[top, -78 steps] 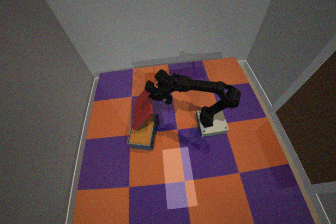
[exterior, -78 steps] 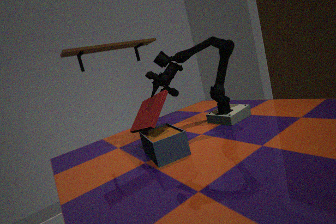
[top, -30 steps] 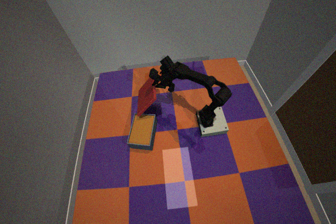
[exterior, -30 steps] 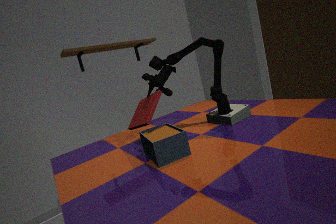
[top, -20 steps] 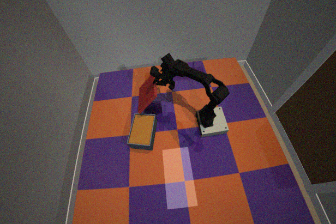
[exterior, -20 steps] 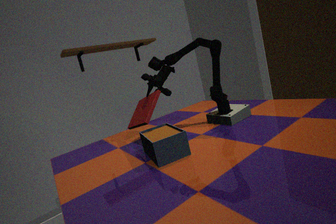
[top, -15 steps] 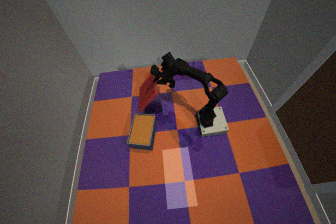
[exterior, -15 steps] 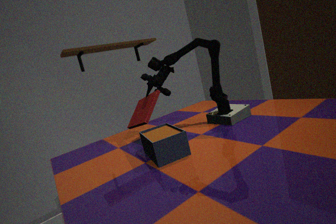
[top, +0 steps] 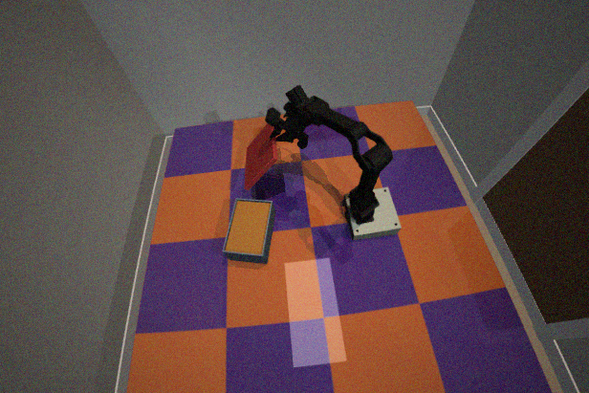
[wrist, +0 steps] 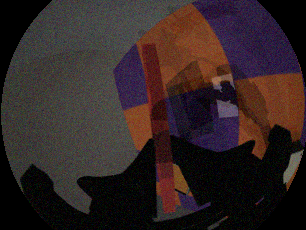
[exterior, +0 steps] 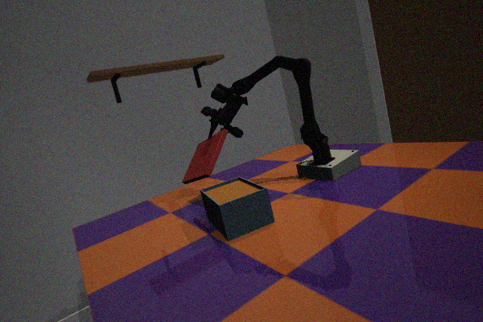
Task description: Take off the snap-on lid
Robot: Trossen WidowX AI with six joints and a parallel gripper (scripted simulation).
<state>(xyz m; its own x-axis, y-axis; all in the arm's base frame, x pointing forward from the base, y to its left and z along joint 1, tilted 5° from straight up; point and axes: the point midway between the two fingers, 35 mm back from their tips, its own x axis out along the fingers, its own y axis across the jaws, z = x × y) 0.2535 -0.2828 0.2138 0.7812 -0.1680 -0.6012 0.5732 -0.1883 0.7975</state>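
The red lid lies 6 cm ahead of my gripper tip, 5 cm below it and 1 cm to the left of it. Also, from my gripper tip: storage box: 28 cm to the left, 18 cm below, 13 cm ahead.
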